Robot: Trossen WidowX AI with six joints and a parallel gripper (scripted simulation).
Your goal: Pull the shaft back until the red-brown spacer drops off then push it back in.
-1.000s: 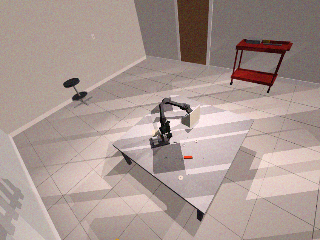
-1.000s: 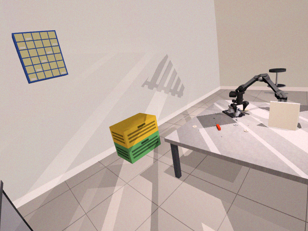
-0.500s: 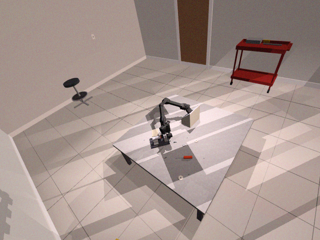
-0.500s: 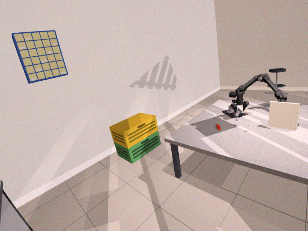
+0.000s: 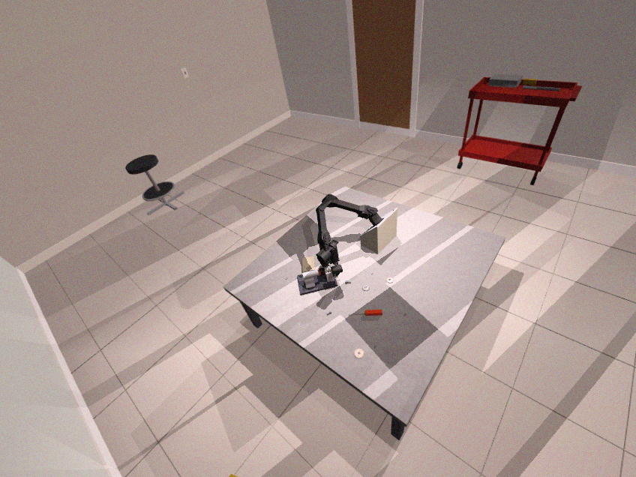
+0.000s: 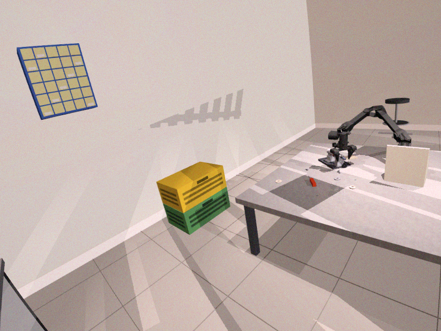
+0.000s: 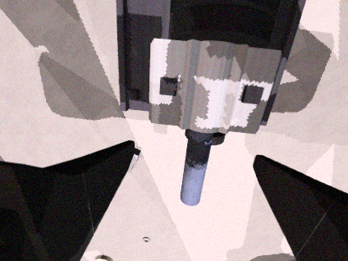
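The dark grey shaft is 4 cm ahead of my gripper tip, 3 cm to the right of it and 2 cm above it. Also, from my gripper tip: red-brown spacer: 7 cm ahead, 7 cm to the right, 2 cm above; dark spacer ring: 5 cm ahead, 5 cm to the right, 2 cm above; card: 1 cm ahead, 22 cm to the right, 6 cm below.
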